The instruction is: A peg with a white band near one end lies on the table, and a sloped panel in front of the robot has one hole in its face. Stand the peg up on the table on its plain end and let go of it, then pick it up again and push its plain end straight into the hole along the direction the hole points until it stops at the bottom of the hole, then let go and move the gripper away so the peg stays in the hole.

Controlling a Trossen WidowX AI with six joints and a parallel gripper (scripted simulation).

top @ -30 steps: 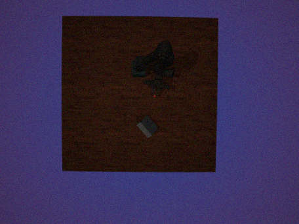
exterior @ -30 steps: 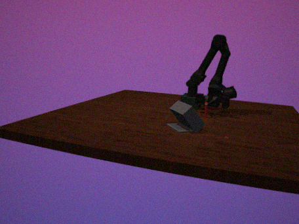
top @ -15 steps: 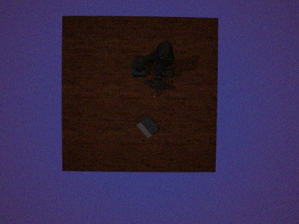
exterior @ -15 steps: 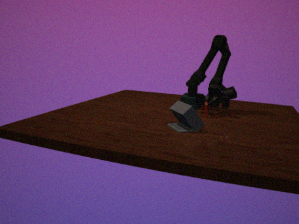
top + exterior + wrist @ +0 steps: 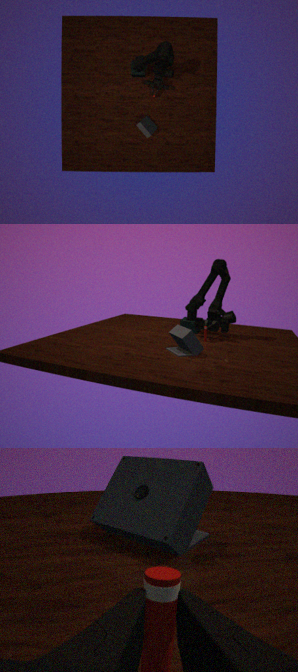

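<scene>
The red peg lies 10 mm below my gripper tip. From my gripper tip the other things lie so: thin flat base plate (230 mm ahead, 110 mm to the right, 70 mm below); grey sloped panel (220 mm ahead, 100 mm to the right, 20 mm below).
</scene>
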